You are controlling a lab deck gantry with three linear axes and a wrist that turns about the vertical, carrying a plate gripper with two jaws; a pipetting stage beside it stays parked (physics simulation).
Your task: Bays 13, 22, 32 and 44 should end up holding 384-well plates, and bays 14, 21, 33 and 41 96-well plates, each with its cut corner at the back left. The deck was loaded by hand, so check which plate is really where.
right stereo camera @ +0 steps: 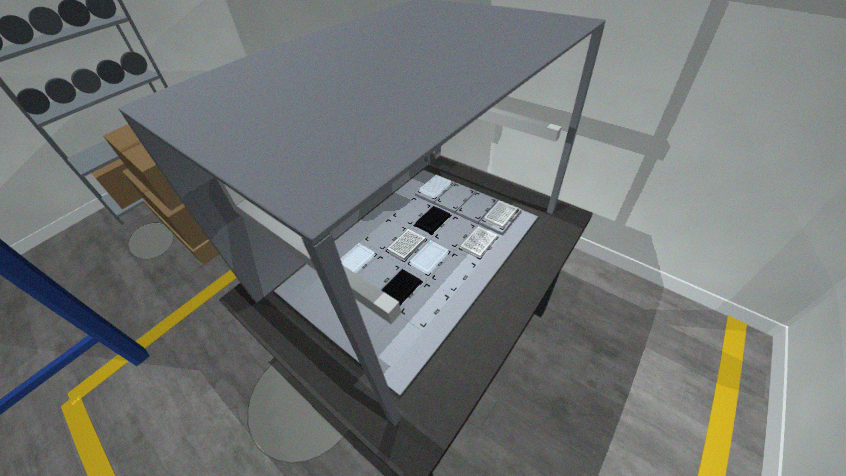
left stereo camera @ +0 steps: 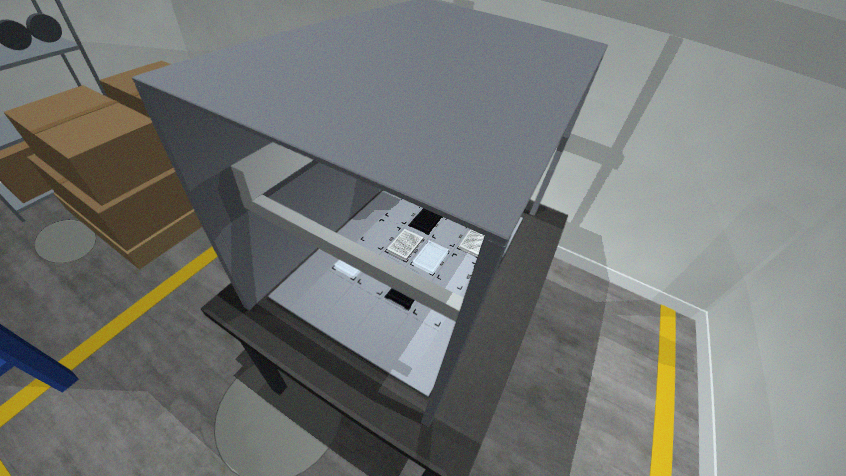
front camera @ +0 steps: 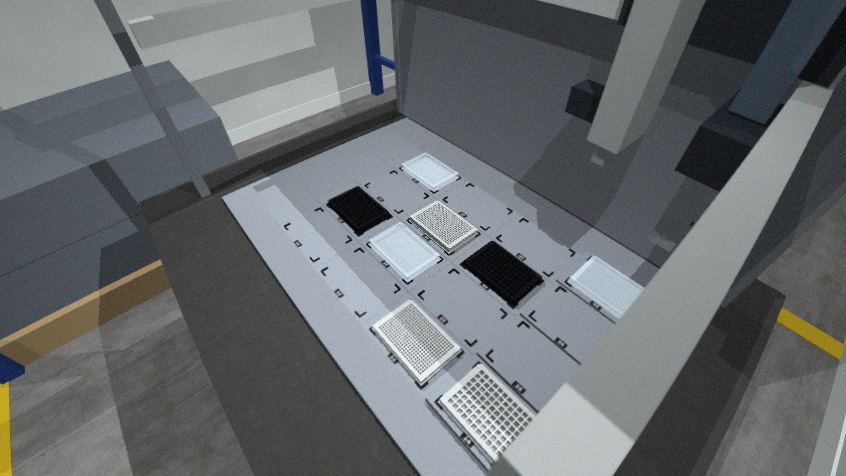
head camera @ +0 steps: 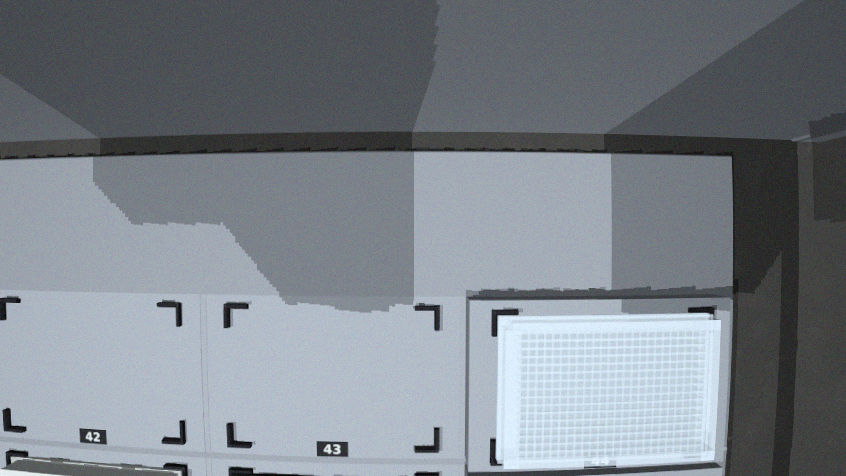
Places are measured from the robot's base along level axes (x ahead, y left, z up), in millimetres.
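Where they show: gripper, between the fingertips: (front camera: 670,230); robot's base, origin of its link: (right stereo camera: 423,325) (left stereo camera: 438,325) (front camera: 285,226).
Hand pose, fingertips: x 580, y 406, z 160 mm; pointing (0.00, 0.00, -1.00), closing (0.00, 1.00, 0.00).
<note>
Each offset is from my fingertips to the top centre of the thing. "spot": to the spot under its first point.
A white coarse-welled (96) plate {dx -24, dy -363, dz -131 mm} (front camera: 486,408) (right stereo camera: 502,214) sits in bay 14. White fine-welled (384) plates sit in bay 13, this plate {dx -188, dy -363, dz -146 mm} (front camera: 417,341) (right stereo camera: 479,241), and bay 32, this plate {dx -352, dy -149, dz -146 mm} (front camera: 443,226) (right stereo camera: 406,244). Black coarse-welled plates sit in bay 21, this plate {dx -516, dy -256, dz -146 mm} (front camera: 359,210), and bay 33, this plate {dx -188, dy -149, dz -146 mm} (front camera: 501,272). Clear plates sit in bay 22, this plate {dx -352, dy -256, dz -146 mm} (front camera: 405,251), and bay 41, this plate {dx -516, dy -42, dz -146 mm} (front camera: 430,171). A clear fine-welled plate {dx -24, dy -42, dz -131 mm} (front camera: 606,284) (head camera: 612,393) sits in bay 44. My gripper's black body (front camera: 717,150) hangs high at the back right; its jaws are hidden behind the front beam.
A pale beam (front camera: 698,224) crosses the front view and covers part of the deck's right side. The parked pipetting column (front camera: 644,82) stands left of the gripper. Bay labels 42 {spot: dx -352, dy -88, dz -160 mm} (head camera: 92,436) and 43 {spot: dx -188, dy -87, dz -160 mm} (head camera: 332,448) show in the head view, with no plates in those bays.
</note>
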